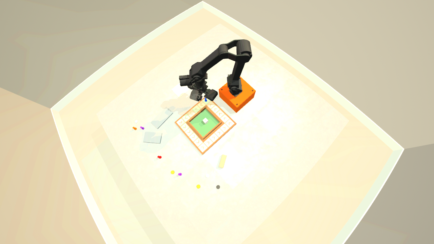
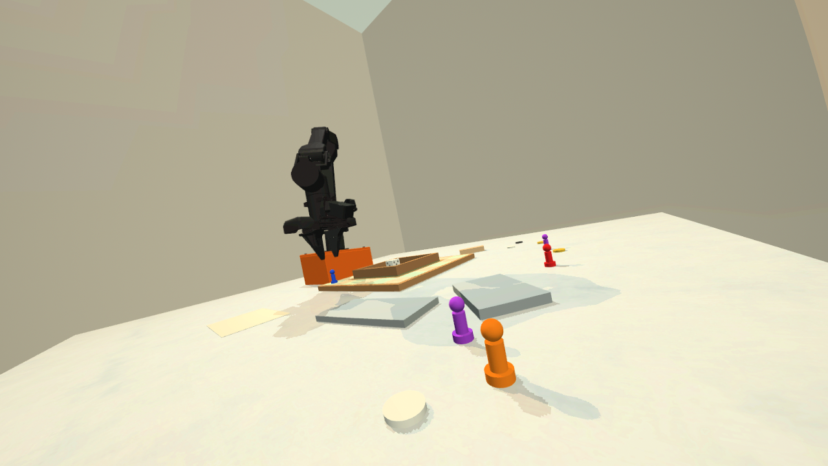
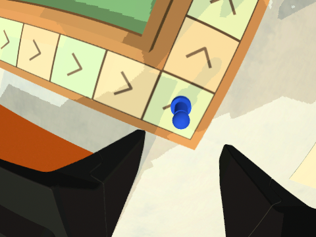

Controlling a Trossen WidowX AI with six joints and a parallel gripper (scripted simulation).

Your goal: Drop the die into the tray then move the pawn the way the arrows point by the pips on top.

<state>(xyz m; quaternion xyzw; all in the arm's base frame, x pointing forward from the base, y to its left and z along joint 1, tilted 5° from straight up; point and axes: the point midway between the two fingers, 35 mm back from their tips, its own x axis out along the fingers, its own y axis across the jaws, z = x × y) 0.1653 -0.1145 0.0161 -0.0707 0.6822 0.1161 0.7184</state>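
My gripper tip is now 50 mm above the blue pawn. Also, from my gripper tip: white die (90 mm ahead, 120 mm to the left, 50 mm below); then pale card (50 mm ahead, 210 mm to the right, 70 mm below); then green tray (100 mm ahead, 120 mm to the left, 70 mm below).
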